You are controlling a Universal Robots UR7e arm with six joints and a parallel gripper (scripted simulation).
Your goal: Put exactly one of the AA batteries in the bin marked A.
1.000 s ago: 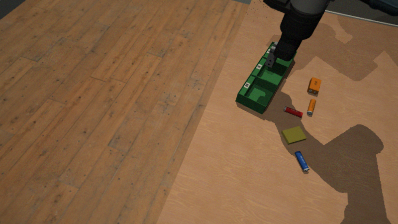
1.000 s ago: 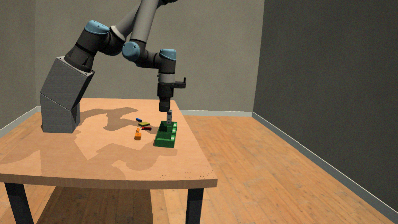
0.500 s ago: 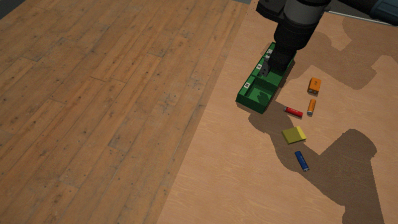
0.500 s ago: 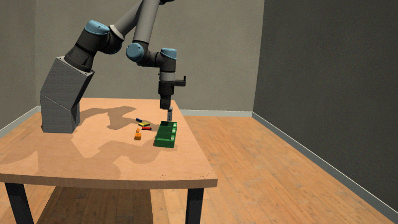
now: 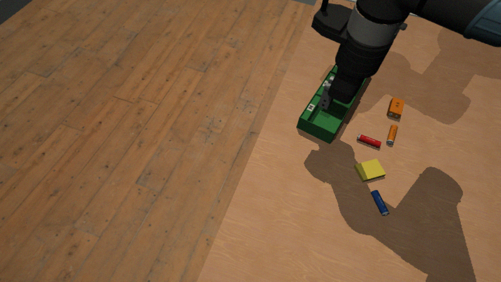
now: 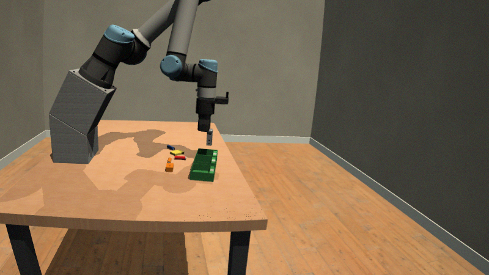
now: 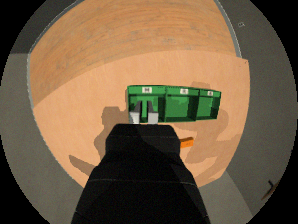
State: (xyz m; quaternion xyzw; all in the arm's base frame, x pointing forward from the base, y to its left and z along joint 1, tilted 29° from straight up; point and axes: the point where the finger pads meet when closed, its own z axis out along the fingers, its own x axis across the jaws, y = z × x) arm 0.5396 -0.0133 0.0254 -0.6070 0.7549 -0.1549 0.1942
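The orange AA battery lies 16 cm behind my hand, 3 cm to the right of it and 8 cm below it. From my hand the other things lie so: green three-compartment bin: 2 cm behind, 9 cm to the right, 7 cm below; flat yellow block: 13 cm behind, 8 cm to the left, 8 cm below; red AA battery: 12 cm behind, 1 cm to the left, 8 cm below.
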